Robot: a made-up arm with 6 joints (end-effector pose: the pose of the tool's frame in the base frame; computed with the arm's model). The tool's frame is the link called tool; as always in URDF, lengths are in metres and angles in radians. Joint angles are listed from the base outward.
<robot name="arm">
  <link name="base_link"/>
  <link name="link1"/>
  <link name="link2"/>
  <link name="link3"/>
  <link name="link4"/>
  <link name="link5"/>
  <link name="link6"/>
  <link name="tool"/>
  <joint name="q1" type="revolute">
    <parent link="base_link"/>
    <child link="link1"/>
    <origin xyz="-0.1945 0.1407 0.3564"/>
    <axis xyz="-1 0 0"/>
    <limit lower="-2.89" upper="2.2"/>
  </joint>
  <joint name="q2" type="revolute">
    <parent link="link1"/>
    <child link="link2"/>
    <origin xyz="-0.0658 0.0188 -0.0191"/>
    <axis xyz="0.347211 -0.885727 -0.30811"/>
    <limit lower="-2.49" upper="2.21"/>
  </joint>
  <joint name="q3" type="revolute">
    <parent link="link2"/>
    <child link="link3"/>
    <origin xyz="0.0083 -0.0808 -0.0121"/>
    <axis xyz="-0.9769 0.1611 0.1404"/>
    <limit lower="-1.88" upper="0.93"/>
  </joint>
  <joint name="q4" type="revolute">
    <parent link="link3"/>
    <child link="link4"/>
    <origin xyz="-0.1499 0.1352 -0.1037"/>
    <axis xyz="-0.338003 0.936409 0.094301"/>
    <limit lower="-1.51" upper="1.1"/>
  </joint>
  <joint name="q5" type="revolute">
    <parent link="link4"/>
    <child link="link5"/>
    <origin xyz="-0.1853 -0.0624 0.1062"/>
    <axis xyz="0 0 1"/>
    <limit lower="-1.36" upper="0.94"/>
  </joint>
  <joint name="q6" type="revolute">
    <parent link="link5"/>
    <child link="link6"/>
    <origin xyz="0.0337 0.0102 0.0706"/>
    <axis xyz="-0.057 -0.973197 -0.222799"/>
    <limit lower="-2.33" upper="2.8"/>
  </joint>
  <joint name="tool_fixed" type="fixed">
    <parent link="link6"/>
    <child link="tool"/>
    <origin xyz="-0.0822 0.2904 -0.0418" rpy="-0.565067 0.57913 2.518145"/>
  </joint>
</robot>
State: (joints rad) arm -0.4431 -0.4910 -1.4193 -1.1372 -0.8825 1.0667
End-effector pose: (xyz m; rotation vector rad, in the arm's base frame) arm -0.3738 0.0405 0.5015 -0.2659 0.2129 -0.1159
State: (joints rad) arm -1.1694 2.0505 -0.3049 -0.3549 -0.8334 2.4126
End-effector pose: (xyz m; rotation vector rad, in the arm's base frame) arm -0.3784 0.3298 0.3494 0.5263 1.3756 -1.1544
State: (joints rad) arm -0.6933 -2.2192 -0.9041 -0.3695 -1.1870 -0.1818
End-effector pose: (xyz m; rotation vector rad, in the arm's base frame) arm -0.1191 0.2951 0.4981 0.7648 0.8214 1.8302
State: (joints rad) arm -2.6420 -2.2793 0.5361 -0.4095 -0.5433 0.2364
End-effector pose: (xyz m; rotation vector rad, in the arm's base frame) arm -0.3626 -0.1073 0.1469 0.6059 2.1620 -1.2677
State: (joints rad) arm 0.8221 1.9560 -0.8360 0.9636 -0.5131 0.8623
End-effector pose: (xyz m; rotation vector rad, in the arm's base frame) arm -0.4232 0.3455 0.2351 -2.4967 -1.3083 0.7220
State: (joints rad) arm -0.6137 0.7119 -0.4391 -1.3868 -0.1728 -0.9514
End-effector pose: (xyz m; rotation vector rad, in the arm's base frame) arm -0.5450 0.6499 0.4647 -1.4264 -1.9329 0.3183
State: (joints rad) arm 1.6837 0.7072 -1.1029 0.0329 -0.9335 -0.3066
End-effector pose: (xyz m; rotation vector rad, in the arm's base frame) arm -0.5268 0.2770 0.2947 -1.2942 -0.4402 2.1339
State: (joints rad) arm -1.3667 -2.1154 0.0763 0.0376 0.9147 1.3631
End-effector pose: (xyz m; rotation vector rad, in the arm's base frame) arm -0.3021 -0.2455 0.7373 -0.5868 2.4009 -1.4429
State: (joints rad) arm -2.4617 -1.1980 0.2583 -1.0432 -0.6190 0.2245
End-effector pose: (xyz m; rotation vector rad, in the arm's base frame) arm -0.5360 -0.0659 0.3058 0.2716 -2.0931 0.5386
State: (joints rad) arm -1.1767 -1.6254 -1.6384 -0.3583 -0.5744 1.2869
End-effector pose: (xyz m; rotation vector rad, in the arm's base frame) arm -0.0377 0.0663 0.4787 -0.0112 0.1236 1.4331
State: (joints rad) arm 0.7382 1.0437 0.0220 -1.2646 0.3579 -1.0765
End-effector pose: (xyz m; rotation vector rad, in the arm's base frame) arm -0.3059 0.1996 -0.3354 2.0445 0.2152 -1.7402
